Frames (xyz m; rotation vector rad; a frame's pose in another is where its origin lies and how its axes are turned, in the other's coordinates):
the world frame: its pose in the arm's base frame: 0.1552 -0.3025 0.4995 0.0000 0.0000 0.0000
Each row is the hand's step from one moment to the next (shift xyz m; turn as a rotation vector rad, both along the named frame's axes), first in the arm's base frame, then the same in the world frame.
Working: the arm's base frame: its pose in the world frame: -0.1552 0.3025 -0.4995 0.0000 0.0000 0.0000

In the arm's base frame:
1: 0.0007 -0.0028 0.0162 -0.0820 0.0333 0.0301
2: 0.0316 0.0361 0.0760 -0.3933 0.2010 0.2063
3: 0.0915 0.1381 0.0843 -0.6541 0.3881 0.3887
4: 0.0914 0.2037 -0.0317 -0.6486 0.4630 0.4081
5: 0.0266 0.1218 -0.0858 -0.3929 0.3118 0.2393
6: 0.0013 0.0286 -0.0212 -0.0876 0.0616 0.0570
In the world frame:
1: 0.0007 -0.0028 0.0162 -0.0820 0.0333 0.0301
2: 0.0316 0.0361 0.0760 -0.3933 0.2010 0.2063
3: 0.0915 0.1381 0.0843 -0.6541 0.3881 0.3887
4: 0.0914 0.2037 -0.0317 -0.6486 0.4630 0.4081
5: 0.0266 0.1218 -0.0858 -0.3929 0.3118 0.2393
6: 0.0013 0.0286 -0.0212 -0.0876 0.0616 0.0570

